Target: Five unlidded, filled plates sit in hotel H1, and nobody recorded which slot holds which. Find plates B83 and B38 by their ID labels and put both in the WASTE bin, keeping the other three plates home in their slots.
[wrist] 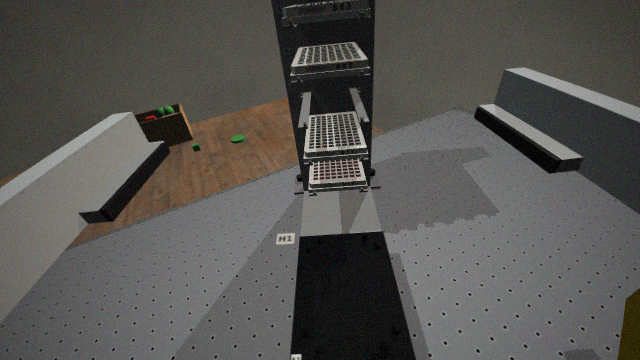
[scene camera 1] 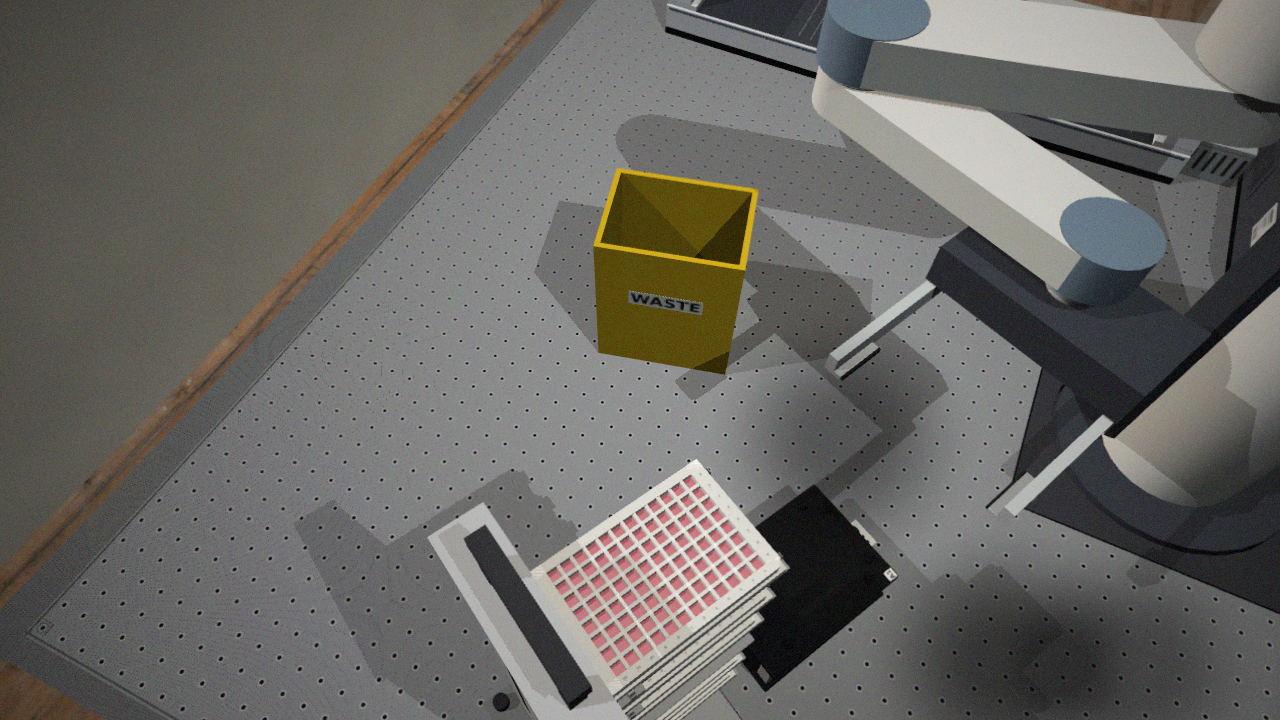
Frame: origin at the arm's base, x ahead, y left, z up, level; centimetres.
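Where they show: gripper, between the fingertips: [wrist: 318, 111] [scene camera 1: 912, 436]; arm's base, origin of its link: [scene camera 1: 1161, 453].
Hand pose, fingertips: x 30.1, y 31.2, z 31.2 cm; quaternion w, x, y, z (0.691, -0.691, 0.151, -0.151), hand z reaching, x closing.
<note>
Each offset is from my fingertips to the top centre of the thing. "pt": to the spot under its first point.
Hotel H1 [scene camera 1: 528, 617] [wrist: 330, 95] stands at the bottom of the scene view and upright in the wrist view. Its top plate {dx +11.9, dy +20.8, dz +8.9 cm} [scene camera 1: 662, 573] has pink wells, with more plates stacked below. In the wrist view, an upper plate {pt dx +9.2, dy +15.2, dz +3.0 cm} [wrist: 327, 10] is partly cut off, another plate {dx +11.9, dy +20.8, dz -1.8 cm} [wrist: 330, 57] sits below it, then bare rails {pt dx +8.5, dy +22.3, dz -8.5 cm} [wrist: 305, 107], then a lower plate {dx +11.9, dy +20.8, dz -12.4 cm} [wrist: 335, 132] and the bottom plate {dx +11.9, dy +20.8, dz -17.7 cm} [wrist: 337, 172]. ID labels are too blurred to read. The yellow WASTE bin {dx +28.7, dy -21.4, dz -10.0 cm} [scene camera 1: 666, 335] [wrist: 631, 330] stands upright. My gripper [scene camera 1: 926, 434] [wrist: 318, 111] is open and empty, apart from the hotel and facing it.
A black stand [scene camera 1: 823, 573] [wrist: 350, 290] lies in front of the hotel, with an H1 label {pt dx +0.6, dy +20.5, dz -29.9 cm} [wrist: 285, 238] beside it. A railed deck [scene camera 1: 742, 40] is at the back. The robot's column [scene camera 1: 1199, 429] is at the right. A wooden box [wrist: 167, 127] is on the floor beyond the table.
</note>
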